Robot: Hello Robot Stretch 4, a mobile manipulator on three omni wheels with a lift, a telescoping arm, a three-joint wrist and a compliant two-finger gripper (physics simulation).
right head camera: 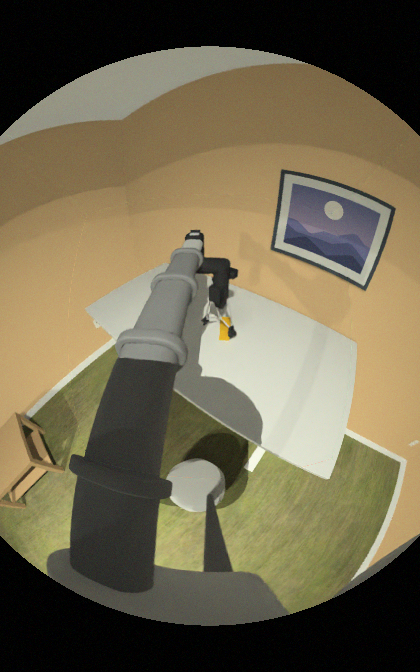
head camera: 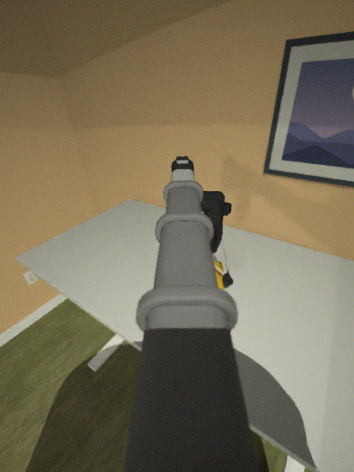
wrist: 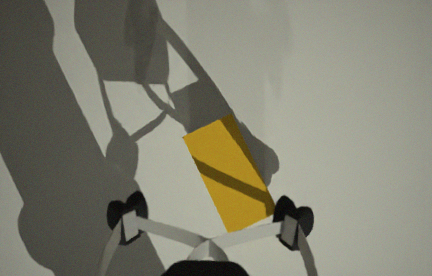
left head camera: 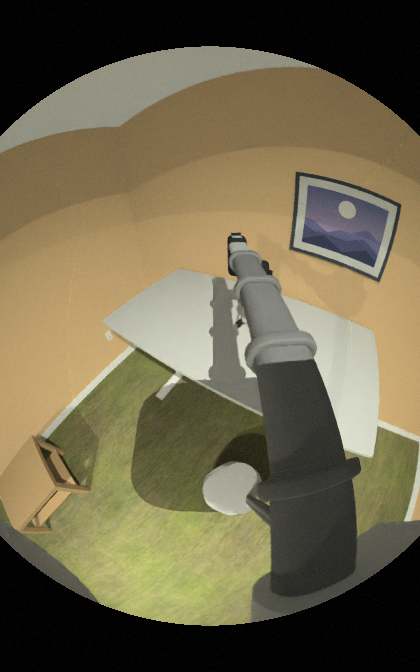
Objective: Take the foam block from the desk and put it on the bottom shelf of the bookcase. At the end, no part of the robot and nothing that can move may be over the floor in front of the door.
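Frame: origin at the robot's base, x ahead, y left, z up, level; metres.
Seen in the pictures: gripper, fingertip midpoint: (wrist: 210, 210).
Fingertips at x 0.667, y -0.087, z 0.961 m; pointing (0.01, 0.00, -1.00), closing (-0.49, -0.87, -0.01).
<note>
A point is followed by its place in that frame.
The yellow foam block (head camera: 219, 275) @(y -0.122, x 0.662, z 0.982 m) (right head camera: 224, 331) (wrist: 215, 145) @(y -0.117, x 0.717, z 0.982 m) lies flat on the white desk (head camera: 300, 305) @(y -0.384, x 0.575, z 0.922 m) (left head camera: 150, 312) (right head camera: 300, 365) (wrist: 365, 150) @(y -0.256, x 0.640, z 0.922 m). In the wrist view it slants, its lower end near the right fingertip. My gripper (right head camera: 218, 326) (wrist: 210, 210) @(y -0.087, x 0.667, z 0.961 m) is open above the desk, its fingertips wide apart, with nothing between them. The block's far end reaches ahead of the fingertips; whether the right fingertip touches it, I cannot tell. In the head camera view the arm hides part of the block. The door does not show. No piece is plainly recognisable as the bookcase.
A wooden piece of furniture with open compartments (left head camera: 25, 485) (right head camera: 9, 445) stands at the left wall. A round white stool (left head camera: 231, 487) (right head camera: 195, 484) stands in front of the desk, close to my arm. A framed picture (head camera: 325, 115) @(y -0.494, x 0.942, z 1.451 m) (left head camera: 345, 225) (right head camera: 332, 227) hangs behind the desk.
</note>
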